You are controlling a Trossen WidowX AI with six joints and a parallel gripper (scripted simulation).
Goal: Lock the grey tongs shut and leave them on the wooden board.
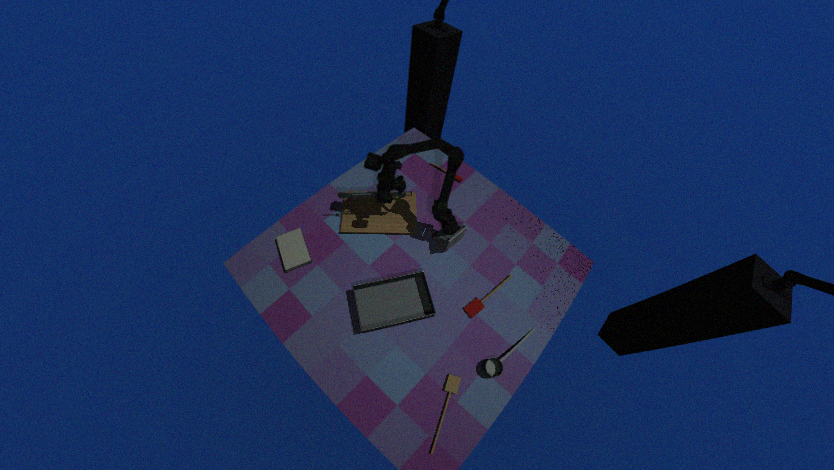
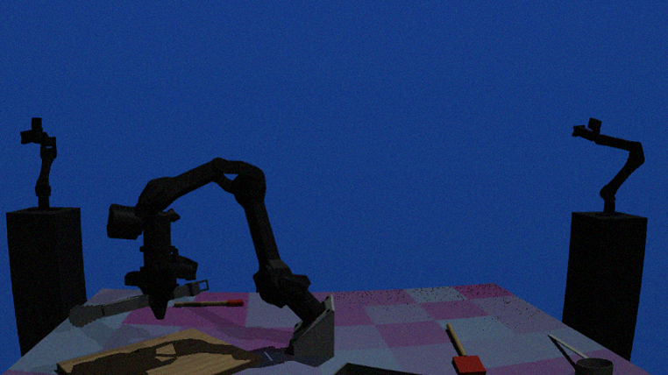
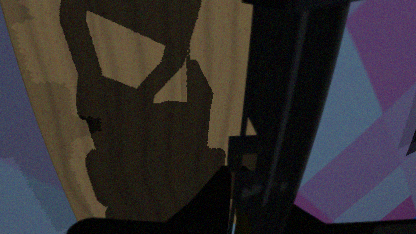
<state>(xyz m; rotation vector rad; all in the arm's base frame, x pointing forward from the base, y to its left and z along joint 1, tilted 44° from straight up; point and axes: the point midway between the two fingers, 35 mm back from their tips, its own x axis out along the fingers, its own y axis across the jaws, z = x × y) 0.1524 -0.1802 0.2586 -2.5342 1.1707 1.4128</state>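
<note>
My gripper tip is now 10 cm above the wooden board and 1 cm to the left of it. Also, from my gripper tip: roasting tin 37 cm to the left, 24 cm ahead, 8 cm below; then beige block 43 cm ahead, 11 cm to the right, 10 cm below; then red-tipped brush 46 cm behind, 10 cm below, 4 cm to the left.
</note>
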